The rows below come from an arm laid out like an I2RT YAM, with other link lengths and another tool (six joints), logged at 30 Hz.
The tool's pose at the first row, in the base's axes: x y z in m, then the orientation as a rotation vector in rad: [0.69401 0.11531 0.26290 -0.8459 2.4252 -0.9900]
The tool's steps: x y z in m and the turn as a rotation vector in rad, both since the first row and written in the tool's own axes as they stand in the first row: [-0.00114 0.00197 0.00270 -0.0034 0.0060 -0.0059]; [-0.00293 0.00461 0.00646 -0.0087 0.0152 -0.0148]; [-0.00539 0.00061 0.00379 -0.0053 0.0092 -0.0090]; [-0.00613 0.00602 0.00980 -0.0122 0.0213 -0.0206]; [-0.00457 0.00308 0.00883 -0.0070 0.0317 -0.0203]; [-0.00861 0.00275 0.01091 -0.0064 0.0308 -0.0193]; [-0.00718 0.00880 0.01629 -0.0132 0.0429 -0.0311]
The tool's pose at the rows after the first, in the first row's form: [0.69558 0.11585 0.25978 -0.8529 2.4314 -0.9922]; [0.69795 0.11667 0.25554 -0.8635 2.4411 -0.9955]; [0.69986 0.11733 0.26055 -0.8566 2.4348 -0.9933]; [0.70161 0.11793 0.25264 -0.8705 2.4474 -0.9976]; [0.70105 0.11571 0.25524 -0.8652 2.4526 -1.0103]; [0.70532 0.11715 0.25457 -0.8639 2.4516 -1.0100]; [0.70487 0.11700 0.24636 -0.8780 2.4641 -1.0145]
